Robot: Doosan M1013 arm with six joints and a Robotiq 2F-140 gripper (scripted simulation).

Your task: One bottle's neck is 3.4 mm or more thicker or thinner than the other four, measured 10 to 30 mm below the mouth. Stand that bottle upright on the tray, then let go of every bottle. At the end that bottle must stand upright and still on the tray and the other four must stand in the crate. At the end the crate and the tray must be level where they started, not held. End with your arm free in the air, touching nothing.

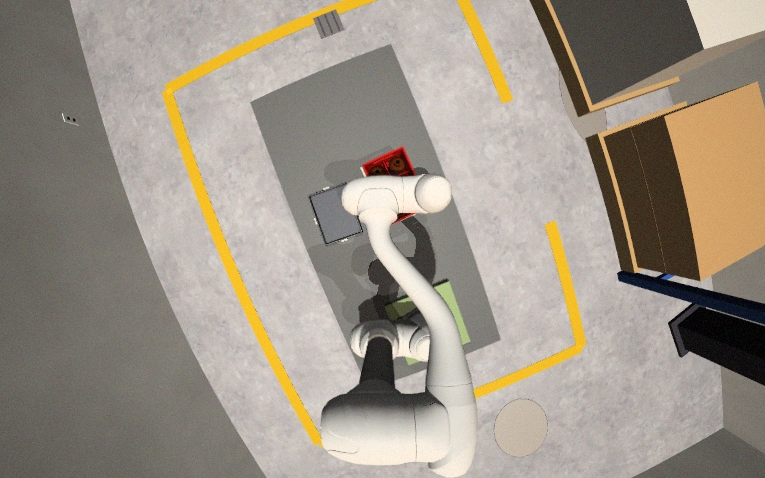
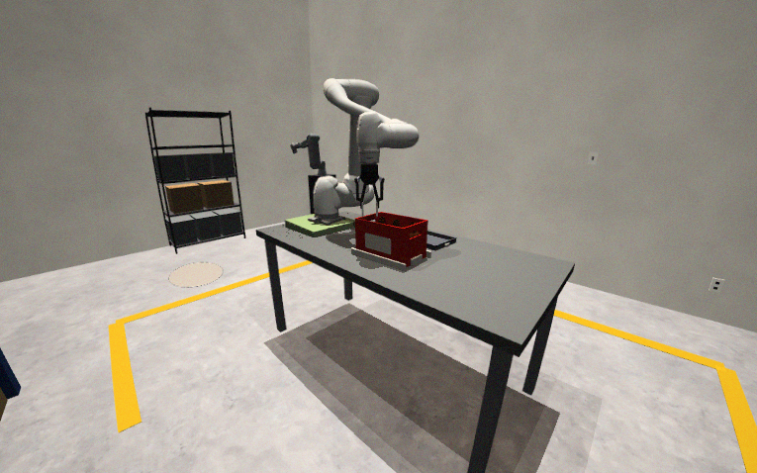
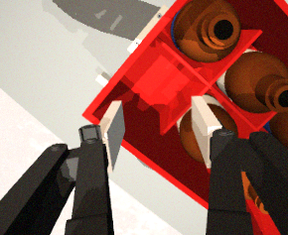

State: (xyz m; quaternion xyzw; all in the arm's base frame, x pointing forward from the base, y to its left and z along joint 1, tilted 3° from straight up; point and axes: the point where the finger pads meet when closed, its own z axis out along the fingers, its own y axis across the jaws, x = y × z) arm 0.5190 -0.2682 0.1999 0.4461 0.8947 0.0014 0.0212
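The red crate lies 130 mm below my hand, 90 mm ahead of it and 30 mm to the left of it. Round my hand: dark grey tray: 330 mm to the left, 200 mm below, 150 mm ahead.
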